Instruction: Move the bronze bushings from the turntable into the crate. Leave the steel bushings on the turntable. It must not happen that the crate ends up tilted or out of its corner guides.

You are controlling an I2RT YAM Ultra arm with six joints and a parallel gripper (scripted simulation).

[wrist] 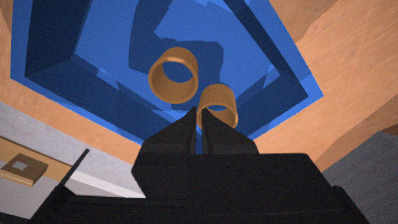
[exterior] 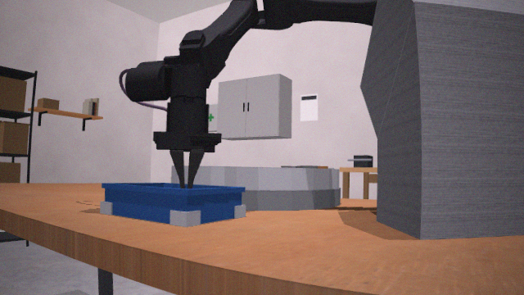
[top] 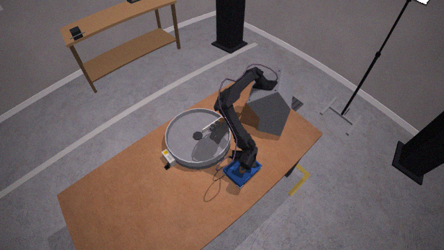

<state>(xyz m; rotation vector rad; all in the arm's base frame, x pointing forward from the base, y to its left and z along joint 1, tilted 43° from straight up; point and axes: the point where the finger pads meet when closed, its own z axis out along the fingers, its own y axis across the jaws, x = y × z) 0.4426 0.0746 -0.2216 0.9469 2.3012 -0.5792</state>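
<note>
Right now the blue crate is 40 mm ahead of my hand, 20 mm to the right of it and 20 mm below it. Round my hand: grey turntable: 370 mm to the right, 60 mm ahead, 10 mm above.
</note>
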